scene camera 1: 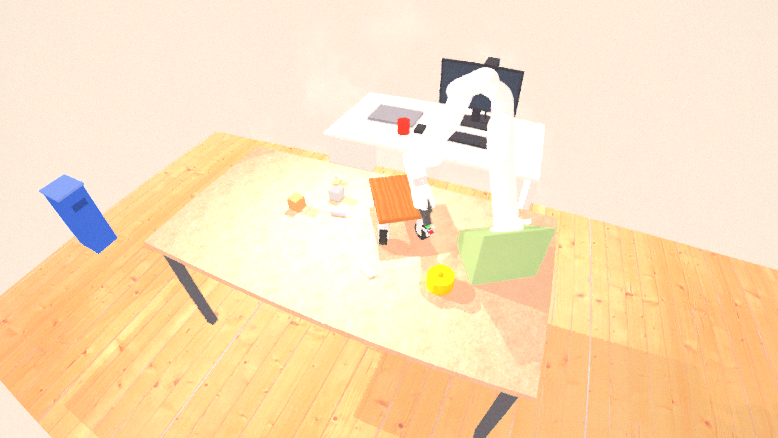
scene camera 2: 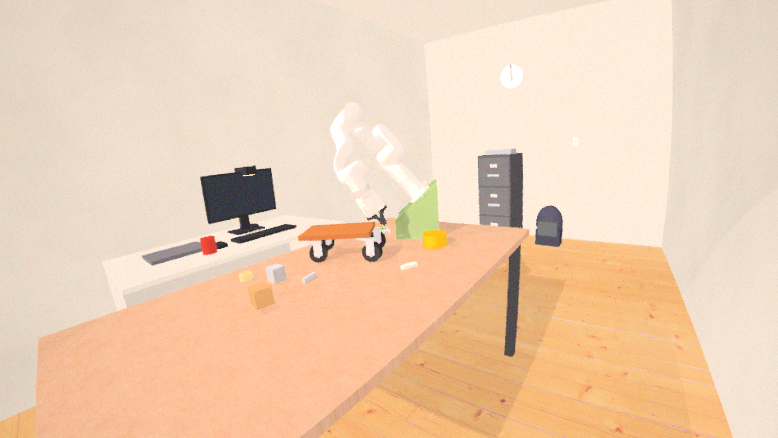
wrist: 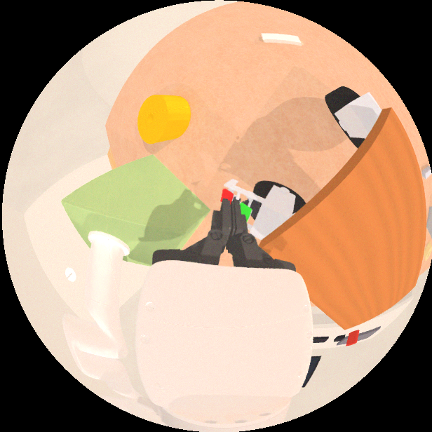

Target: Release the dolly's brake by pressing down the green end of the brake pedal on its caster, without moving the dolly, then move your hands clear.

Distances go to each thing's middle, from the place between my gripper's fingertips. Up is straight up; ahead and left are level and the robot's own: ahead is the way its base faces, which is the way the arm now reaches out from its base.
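Labels:
There is the caster (wrist: 277,206), 60 mm below my hand, 30 mm ahead of it and 30 mm to the right of it. The dolly (scene camera 1: 392,197) is 50 mm below my hand, and it sits 110 mm to the right of my hand and 150 mm ahead. As for the yellow cylinder (scene camera 1: 440,278), I find it 80 mm below my hand, 100 mm behind it and 200 mm to the left.

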